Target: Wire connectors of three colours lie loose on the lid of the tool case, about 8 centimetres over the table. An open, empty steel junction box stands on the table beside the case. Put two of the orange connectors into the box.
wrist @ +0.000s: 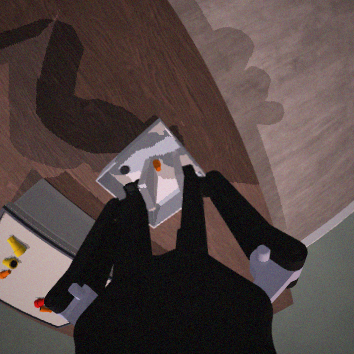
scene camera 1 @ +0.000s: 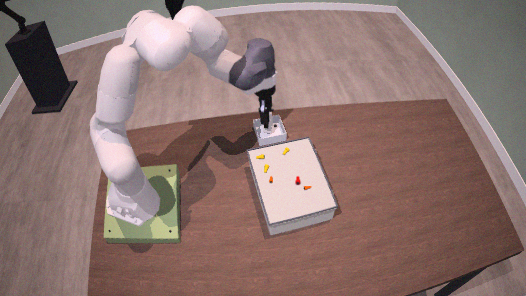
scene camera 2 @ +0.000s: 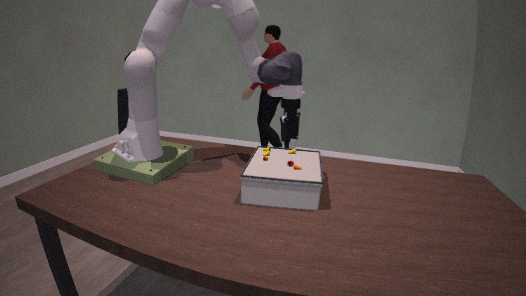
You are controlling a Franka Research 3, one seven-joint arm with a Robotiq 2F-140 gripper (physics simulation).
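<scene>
The steel junction box [scene camera 1: 281, 136] [wrist: 131, 152] stands at the table's far edge beside the tool case [scene camera 1: 295, 206] [scene camera 2: 280, 173] [wrist: 30, 286]; scene camera 2 does not show it. One orange connector [wrist: 157, 165] lies inside the box. My gripper [scene camera 1: 267, 125] [wrist: 164, 164] points down over the box, fingers partly apart and empty. On the lid lie an orange connector [scene camera 1: 271, 179] [scene camera 2: 265, 158] [wrist: 5, 274], another orange connector [scene camera 1: 307, 188] [scene camera 2: 297, 168] [wrist: 45, 310], a red connector [scene camera 1: 298, 180] [scene camera 2: 290, 163] [wrist: 39, 303] and several yellow connectors, one nearest the box [scene camera 1: 286, 151] [scene camera 2: 292, 151].
The arm stands on a green base plate [scene camera 1: 170, 232] [scene camera 2: 150, 175] at the left of the table [scene camera 1: 400, 200] [scene camera 2: 400, 230]. The case's raised lid edge is close to the box. A person in a red top [scene camera 2: 274, 50] stands behind the table. A black stand [scene camera 1: 40, 70] is at the back left.
</scene>
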